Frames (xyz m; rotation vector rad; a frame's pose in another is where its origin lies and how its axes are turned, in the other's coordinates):
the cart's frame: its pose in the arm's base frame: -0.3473 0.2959 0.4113 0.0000 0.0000 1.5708
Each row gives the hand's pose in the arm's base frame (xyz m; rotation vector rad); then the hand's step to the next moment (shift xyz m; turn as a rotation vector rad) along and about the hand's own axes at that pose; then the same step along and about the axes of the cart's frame.
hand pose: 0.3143 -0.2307 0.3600 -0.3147 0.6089 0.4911
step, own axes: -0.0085 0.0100 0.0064 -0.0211 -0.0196 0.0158
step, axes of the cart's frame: 0.0082 0.0083 0.0088 -0.0171 -0.0026 0.0279
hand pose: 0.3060 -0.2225 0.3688 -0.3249 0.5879 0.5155
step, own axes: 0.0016 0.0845 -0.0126 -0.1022 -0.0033 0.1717
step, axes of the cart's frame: 0.0649 0.0506 -0.0231 0.0337 -0.0048 0.1969
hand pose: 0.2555 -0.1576 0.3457 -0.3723 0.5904 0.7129
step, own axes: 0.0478 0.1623 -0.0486 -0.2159 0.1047 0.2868
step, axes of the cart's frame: 0.1132 0.1031 -0.0868 0.1112 0.0967 0.3437
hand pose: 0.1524 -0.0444 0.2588 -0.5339 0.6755 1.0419
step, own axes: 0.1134 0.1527 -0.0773 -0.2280 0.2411 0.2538
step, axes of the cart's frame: 0.0777 0.1193 -0.1479 0.1376 0.2327 0.3185
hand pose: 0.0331 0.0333 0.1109 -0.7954 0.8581 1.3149
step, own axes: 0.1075 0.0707 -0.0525 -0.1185 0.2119 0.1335
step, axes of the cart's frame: 0.0114 0.0686 -0.1203 0.0811 0.2070 0.1653
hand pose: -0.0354 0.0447 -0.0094 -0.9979 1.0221 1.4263
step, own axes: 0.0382 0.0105 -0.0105 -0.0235 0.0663 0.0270
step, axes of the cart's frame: -0.0001 0.0132 -0.0388 0.0150 0.0653 0.0346
